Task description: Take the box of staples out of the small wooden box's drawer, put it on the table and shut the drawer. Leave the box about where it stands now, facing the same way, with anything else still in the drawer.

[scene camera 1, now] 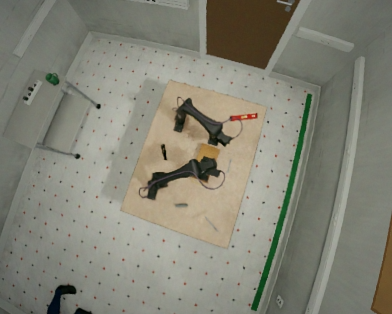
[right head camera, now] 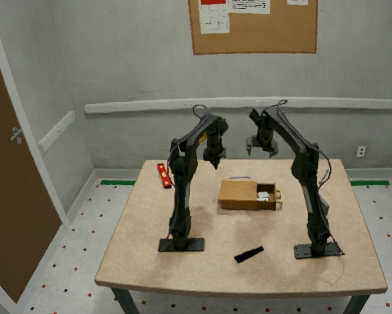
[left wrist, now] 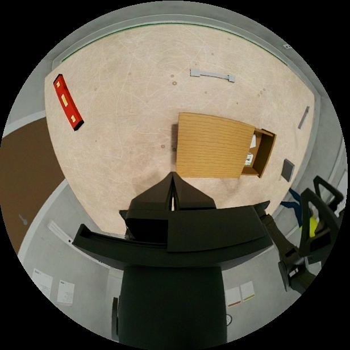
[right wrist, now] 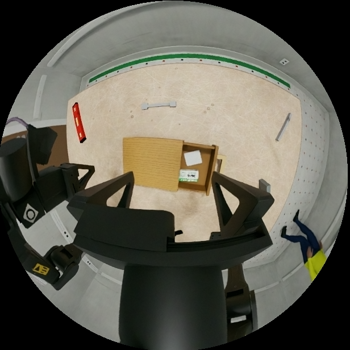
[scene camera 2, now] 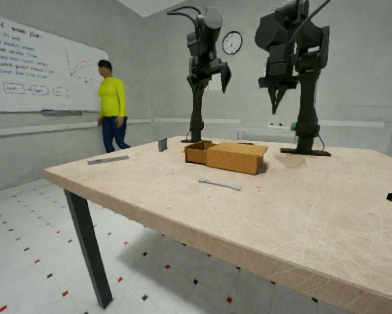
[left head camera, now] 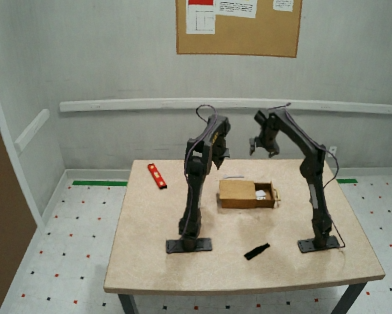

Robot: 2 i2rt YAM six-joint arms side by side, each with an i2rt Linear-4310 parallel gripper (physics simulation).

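Frame: origin at the left arm's base, x ahead, y left, z up, level; metres.
Where they show: left gripper, fingertip midpoint: (right head camera: pixel 216 169) (scene camera 2: pixel 273 114) (left head camera: pixel 217 169); right gripper, fingertip midpoint: (right head camera: pixel 259 156) (scene camera 2: pixel 209 96) (left head camera: pixel 259 156); left arm's base, link origin: (scene camera 1: pixel 180 120) (right head camera: pixel 181 245) (scene camera 2: pixel 303 152) (left head camera: pixel 189 246); right arm's base, link origin: (right head camera: pixel 316 250) (scene camera 2: pixel 196 142) (left head camera: pixel 318 244).
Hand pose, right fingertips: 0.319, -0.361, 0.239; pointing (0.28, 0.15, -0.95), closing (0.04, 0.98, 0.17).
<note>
Things, the pixels of their top centre, and the offset from my right fingertips, as dx, dy, dz.
- small wooden box, top centre: (scene camera 2: pixel 238 147) (right head camera: pixel 238 189) (left head camera: pixel 237 189) (scene camera 1: pixel 207 157) -0.028, +0.101, -0.173
- red level, top centre: (left head camera: pixel 156 175) +0.190, +0.507, -0.226
- grey block, top centre: (right head camera: pixel 323 200) (scene camera 2: pixel 162 138) -0.135, -0.303, -0.179
- black object, top centre: (right head camera: pixel 249 253) (left head camera: pixel 258 249) -0.381, +0.069, -0.227
The small wooden box (left head camera: pixel 237 194) (right head camera: pixel 238 195) (scene camera 2: pixel 235 159) (left wrist: pixel 215 145) (right wrist: pixel 152 162) stands mid-table. Its drawer (left wrist: pixel 267 152) (right wrist: pixel 212 170) is pulled out, toward the picture's right in the head views. The green-and-white box of staples (left wrist: pixel 248 159) (right wrist: pixel 189 175) lies in the drawer near the box's opening, beside a white square thing (left wrist: pixel 253 141) (right wrist: pixel 193 158). My left gripper (left head camera: pixel 217 167) (scene camera 2: pixel 275 110) (left wrist: pixel 172 175) is shut and empty, above the table by the box's closed end. My right gripper (left head camera: pixel 262 154) (scene camera 2: pixel 209 85) (right wrist: pixel 172 175) is open and empty, high above the box and drawer.
A red level (left head camera: pixel 157 176) (left wrist: pixel 68 102) lies at the left. A grey bar with wider ends (left wrist: pixel 212 75) (right wrist: pixel 159 105) lies behind the box. A grey block (scene camera 2: pixel 162 144) (right wrist: pixel 265 186) and a grey strip (right wrist: pixel 283 127) are to the right. A black object (left head camera: pixel 257 251) lies in front.
</note>
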